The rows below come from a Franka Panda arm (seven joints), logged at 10 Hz.
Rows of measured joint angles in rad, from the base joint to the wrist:
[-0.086, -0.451, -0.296, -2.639, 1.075, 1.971, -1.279]
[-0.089, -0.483, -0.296, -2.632, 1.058, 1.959, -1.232]
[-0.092, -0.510, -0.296, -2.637, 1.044, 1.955, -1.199]
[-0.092, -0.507, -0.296, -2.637, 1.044, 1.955, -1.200]
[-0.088, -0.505, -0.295, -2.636, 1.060, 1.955, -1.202]
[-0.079, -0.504, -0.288, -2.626, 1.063, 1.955, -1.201]
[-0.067, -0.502, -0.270, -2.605, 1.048, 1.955, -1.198]
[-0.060, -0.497, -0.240, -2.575, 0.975, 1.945, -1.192]
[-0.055, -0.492, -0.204, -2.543, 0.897, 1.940, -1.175]
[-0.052, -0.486, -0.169, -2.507, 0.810, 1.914, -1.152]
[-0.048, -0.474, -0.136, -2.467, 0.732, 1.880, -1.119]
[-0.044, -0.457, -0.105, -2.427, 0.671, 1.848, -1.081]
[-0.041, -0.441, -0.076, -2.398, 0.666, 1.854, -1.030]
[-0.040, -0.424, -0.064, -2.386, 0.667, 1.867, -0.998]
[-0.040, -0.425, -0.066, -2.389, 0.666, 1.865, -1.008]
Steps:
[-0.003, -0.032, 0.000, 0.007, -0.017, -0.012, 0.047]
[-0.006, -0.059, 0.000, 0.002, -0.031, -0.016, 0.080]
[-0.006, -0.056, 0.000, 0.002, -0.031, -0.016, 0.079]
[-0.002, -0.054, 0.001, 0.003, -0.015, -0.016, 0.077]
[0.007, -0.053, 0.008, 0.013, -0.012, -0.016, 0.078]
[0.019, -0.051, 0.026, 0.034, -0.027, -0.016, 0.081]
[0.026, -0.046, 0.056, 0.064, -0.100, -0.026, 0.087]
[0.031, -0.041, 0.092, 0.096, -0.178, -0.031, 0.104]
[0.034, -0.035, 0.127, 0.132, -0.265, -0.057, 0.127]
[0.038, -0.023, 0.160, 0.172, -0.343, -0.091, 0.160]
[0.042, -0.006, 0.191, 0.212, -0.404, -0.123, 0.198]
[0.045, 0.010, 0.220, 0.241, -0.409, -0.117, 0.249]
[0.046, 0.027, 0.232, 0.253, -0.408, -0.104, 0.281]
[0.046, 0.026, 0.230, 0.250, -0.409, -0.106, 0.271]

